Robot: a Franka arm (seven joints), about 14 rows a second.
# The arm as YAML. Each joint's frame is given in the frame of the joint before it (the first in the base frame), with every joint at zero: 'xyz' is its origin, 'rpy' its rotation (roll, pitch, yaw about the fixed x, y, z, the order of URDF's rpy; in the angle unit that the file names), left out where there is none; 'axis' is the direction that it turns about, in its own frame. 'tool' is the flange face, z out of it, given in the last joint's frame.
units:
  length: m
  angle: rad
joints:
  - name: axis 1
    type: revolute
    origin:
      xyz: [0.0, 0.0, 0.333]
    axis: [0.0, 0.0, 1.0]
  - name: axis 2
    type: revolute
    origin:
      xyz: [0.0, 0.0, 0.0]
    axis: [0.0, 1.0, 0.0]
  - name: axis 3
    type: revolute
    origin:
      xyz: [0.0, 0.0, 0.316]
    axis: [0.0, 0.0, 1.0]
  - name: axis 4
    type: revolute
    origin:
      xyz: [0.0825, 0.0, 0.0]
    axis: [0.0, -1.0, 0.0]
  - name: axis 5
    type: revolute
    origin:
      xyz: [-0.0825, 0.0, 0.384]
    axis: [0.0, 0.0, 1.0]
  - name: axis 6
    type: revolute
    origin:
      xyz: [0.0, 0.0, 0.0]
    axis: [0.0, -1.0, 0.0]
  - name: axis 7
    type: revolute
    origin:
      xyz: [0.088, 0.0, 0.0]
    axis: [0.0, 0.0, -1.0]
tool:
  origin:
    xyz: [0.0, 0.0, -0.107]
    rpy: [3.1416, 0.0, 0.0]
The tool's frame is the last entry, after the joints.
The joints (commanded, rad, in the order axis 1, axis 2, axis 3, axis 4, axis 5, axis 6, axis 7), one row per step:
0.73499 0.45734 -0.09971 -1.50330 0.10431 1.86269 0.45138
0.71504 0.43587 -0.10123 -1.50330 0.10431 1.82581 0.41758
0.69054 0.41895 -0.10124 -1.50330 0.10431 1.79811 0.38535
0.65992 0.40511 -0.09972 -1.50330 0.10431 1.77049 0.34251
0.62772 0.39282 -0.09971 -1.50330 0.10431 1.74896 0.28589
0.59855 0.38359 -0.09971 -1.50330 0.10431 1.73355 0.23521
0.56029 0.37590 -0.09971 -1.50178 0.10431 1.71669 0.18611
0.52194 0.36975 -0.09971 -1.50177 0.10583 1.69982 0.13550
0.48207 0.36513 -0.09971 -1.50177 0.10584 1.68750 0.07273
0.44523 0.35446 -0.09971 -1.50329 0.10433 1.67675 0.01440
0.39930 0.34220 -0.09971 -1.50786 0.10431 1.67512 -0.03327
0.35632 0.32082 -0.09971 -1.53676 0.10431 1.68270 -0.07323
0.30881 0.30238 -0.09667 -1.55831 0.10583 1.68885 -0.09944
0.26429 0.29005 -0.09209 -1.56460 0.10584 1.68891 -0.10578
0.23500 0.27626 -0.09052 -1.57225 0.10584 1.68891 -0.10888
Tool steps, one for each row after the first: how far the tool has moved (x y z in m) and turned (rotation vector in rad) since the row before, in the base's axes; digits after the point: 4 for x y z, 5 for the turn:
0.0040 -0.0147 0.0117 -0.00301 0.01445 0.01423
0.0058 -0.0158 0.0092 0.00004 0.01085 0.00900
0.0073 -0.0184 0.0071 0.00077 0.01389 0.01479
0.0083 -0.0198 0.0066 0.00532 0.00986 0.02506
0.0075 -0.0178 0.0050 0.00618 0.00685 0.02180
0.0099 -0.0230 0.0045 0.00570 0.00797 0.01126
0.0088 -0.0233 0.0028 0.00657 0.01117 0.01210
0.0090 -0.0243 0.0022 0.00931 0.00764 0.02262
0.0066 -0.0232 0.0055 0.01033 0.00139 0.02152
0.0080 -0.0288 0.0057 0.01198 -0.00580 0.00085
0.0027 -0.0287 0.0009 0.00907 -0.00030 -0.00516
0.0028 -0.0290 0.0022 0.00928 -0.00271 -0.02037
0.0031 -0.0256 0.0048 0.00468 -0.00562 -0.03409
0.0003 -0.0180 0.0051 0.00313 -0.00587 -0.02493

